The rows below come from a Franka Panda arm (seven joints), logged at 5 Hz.
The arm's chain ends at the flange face. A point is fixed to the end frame.
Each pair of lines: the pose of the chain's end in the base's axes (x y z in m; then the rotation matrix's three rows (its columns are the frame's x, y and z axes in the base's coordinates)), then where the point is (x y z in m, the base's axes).
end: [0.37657 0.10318 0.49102], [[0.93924 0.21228 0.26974], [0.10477 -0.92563 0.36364], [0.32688 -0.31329 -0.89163]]
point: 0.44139 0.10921 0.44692
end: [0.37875 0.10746 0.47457], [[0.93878 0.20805 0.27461], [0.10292 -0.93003 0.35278], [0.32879 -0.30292 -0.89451]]
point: 0.44375 0.11266 0.43062
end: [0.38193 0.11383 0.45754], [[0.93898 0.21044 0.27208], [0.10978 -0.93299 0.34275], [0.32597 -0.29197 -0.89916]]
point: 0.44684 0.11870 0.41342
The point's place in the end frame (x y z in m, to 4 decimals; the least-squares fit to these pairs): 0.0471 0.0220 0.0590
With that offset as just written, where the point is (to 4 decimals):
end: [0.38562 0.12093 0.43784], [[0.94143 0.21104 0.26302], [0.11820 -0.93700 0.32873], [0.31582 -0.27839 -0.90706]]
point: 0.4501 0.1253 0.3931
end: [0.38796 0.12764 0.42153], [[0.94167 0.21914 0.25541], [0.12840 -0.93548 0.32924], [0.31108 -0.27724 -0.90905]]
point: 0.4522 0.1325 0.3764
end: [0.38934 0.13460 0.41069], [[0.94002 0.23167 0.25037], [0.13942 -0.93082 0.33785], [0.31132 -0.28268 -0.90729]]
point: 0.4535 0.1406 0.3656
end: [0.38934 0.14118 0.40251], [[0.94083 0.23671 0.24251], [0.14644 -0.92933 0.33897], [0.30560 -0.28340 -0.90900]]
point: 0.4532 0.1476 0.3570
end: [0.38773 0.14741 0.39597], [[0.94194 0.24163 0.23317], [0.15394 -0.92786 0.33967], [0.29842 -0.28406 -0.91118]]
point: 0.4512 0.1543 0.3500
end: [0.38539 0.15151 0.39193], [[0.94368 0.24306 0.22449], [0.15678 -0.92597 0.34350], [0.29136 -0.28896 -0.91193]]
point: 0.4484 0.1588 0.3455
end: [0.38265 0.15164 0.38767], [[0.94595 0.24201 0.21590], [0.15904 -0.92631 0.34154], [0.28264 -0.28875 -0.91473]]
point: 0.4453 0.1589 0.3407
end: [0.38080 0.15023 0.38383], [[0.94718 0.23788 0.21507], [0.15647 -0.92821 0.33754], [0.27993 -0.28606 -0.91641]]
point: 0.4433 0.1571 0.3367
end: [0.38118 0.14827 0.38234], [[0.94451 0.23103 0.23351], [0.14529 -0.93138 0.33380], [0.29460 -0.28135 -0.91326]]
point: 0.4445 0.1543 0.3361
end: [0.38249 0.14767 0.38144], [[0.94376 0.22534 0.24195], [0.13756 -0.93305 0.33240], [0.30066 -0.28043 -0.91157]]
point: 0.4462 0.1532 0.3356
